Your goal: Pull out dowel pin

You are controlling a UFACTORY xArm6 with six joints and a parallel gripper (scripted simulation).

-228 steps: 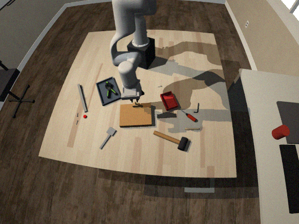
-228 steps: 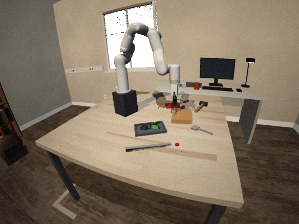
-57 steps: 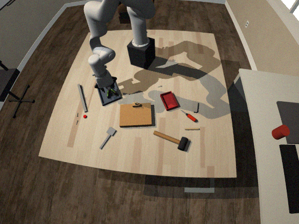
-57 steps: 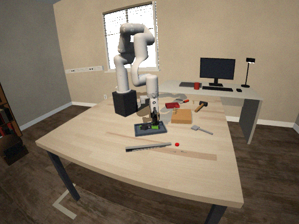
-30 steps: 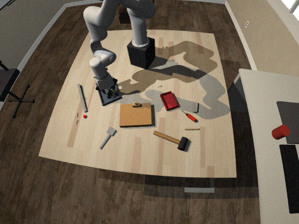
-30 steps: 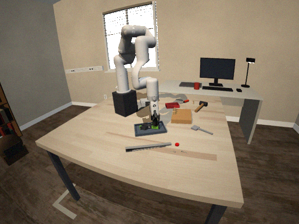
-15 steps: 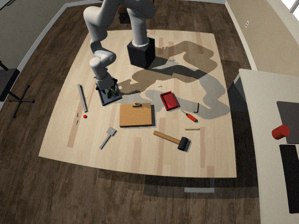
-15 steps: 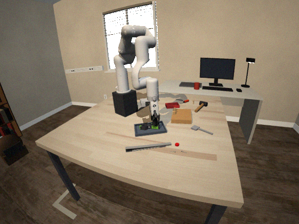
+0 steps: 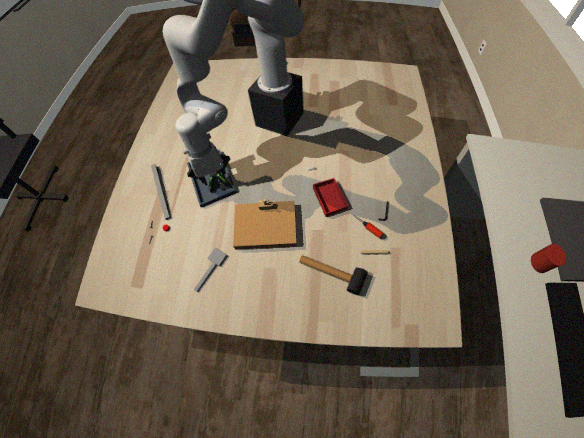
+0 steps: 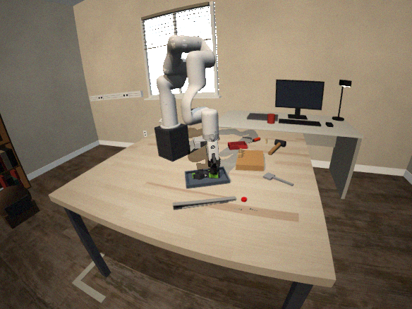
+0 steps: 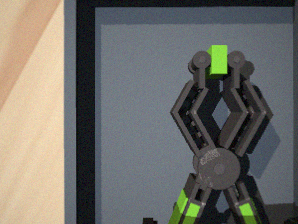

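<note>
Now: the grey tray 4 cm below my hand, 3 cm to the right of it and 2 cm behind it. Also, from my hand: red button 22 cm ahead, 11 cm to the right, 5 cm below; small wooden block 22 cm to the left, 6 cm ahead, 1 cm below; dowel pin 22 cm to the left, 6 cm ahead, 1 cm above.
</note>
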